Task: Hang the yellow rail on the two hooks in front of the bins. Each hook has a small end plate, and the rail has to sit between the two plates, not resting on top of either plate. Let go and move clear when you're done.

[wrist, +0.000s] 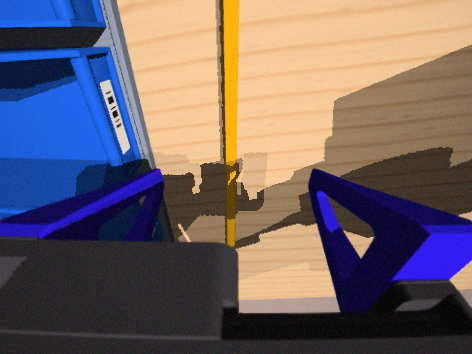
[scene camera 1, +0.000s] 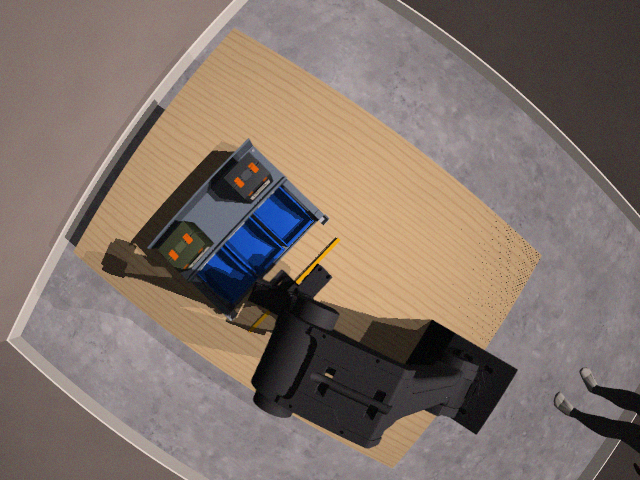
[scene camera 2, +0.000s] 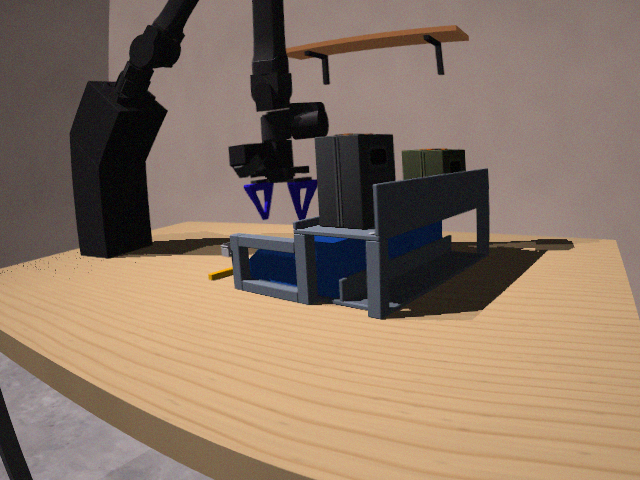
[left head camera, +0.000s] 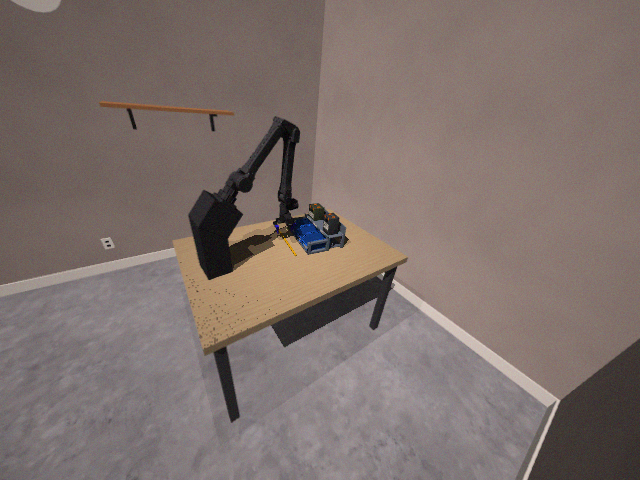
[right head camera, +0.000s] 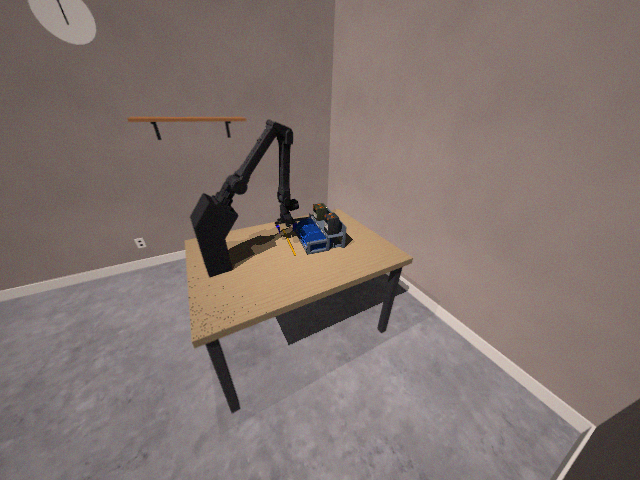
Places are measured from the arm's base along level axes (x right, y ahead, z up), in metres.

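Where they show: gripper, fingertip midpoint: (wrist: 236, 177) (scene camera 2: 283, 219) (left head camera: 284, 232) (right head camera: 286, 232); arm's base at its link origin: (scene camera 1: 466, 383) (scene camera 2: 127, 95) (left head camera: 223, 202) (right head camera: 220, 204).
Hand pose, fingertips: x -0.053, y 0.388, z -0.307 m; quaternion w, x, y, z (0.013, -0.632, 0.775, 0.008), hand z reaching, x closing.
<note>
Things, the pixels of their top centre, and the offset from my fingertips. "pt": a spot on its surface instead.
- yellow rail at its top centre: (wrist: 230, 128) (scene camera 2: 285, 252) (scene camera 1: 293, 286) (left head camera: 285, 240) (right head camera: 288, 240) dx +0.008, dy +0.005, dz -0.062 m
- grey hook at a spot on its surface: (scene camera 2: 225, 249) (scene camera 1: 326, 215) pt dx +0.223, dy +0.031, dz -0.010 m
- grey rack at a spot on its surface: (scene camera 2: 430, 204) pt dx +0.149, dy +0.331, dz +0.051 m
- dark grey box at its top centre: (scene camera 2: 354, 133) (scene camera 1: 246, 174) (right head camera: 331, 215) (left head camera: 331, 215) dx +0.191, dy +0.241, dz +0.151 m
- green box at its top centre: (scene camera 2: 434, 148) (scene camera 1: 180, 246) (left head camera: 316, 205) (right head camera: 320, 205) dx -0.034, dy +0.295, dz +0.127 m
The yellow rail (left head camera: 290, 246) (right head camera: 291, 246) (scene camera 1: 318, 260) (scene camera 2: 220, 274) (wrist: 231, 100) lies flat on the table in front of the blue bins (scene camera 1: 284, 217) (wrist: 50, 115), roughly parallel to the rack's front. My gripper (scene camera 2: 283, 218) (wrist: 236, 177) is open and empty. It points down above the rail, with its blue fingertips on either side of the rail's line in the wrist view. One grey hook (scene camera 1: 324, 219) (scene camera 2: 225, 249) sticks out at one front corner of the rack; the other hook (scene camera 1: 230, 317) is at the opposite corner. The arm hides part of the rail in scene camera 1.
The grey rack (scene camera 2: 430, 204) holds the bins low at its front. A dark grey box (scene camera 1: 248, 178) (scene camera 2: 343, 180) and a green box (scene camera 1: 183, 245) (scene camera 2: 434, 162) stand on its upper deck. In the wrist view the left finger is close to the rack's front edge.
</note>
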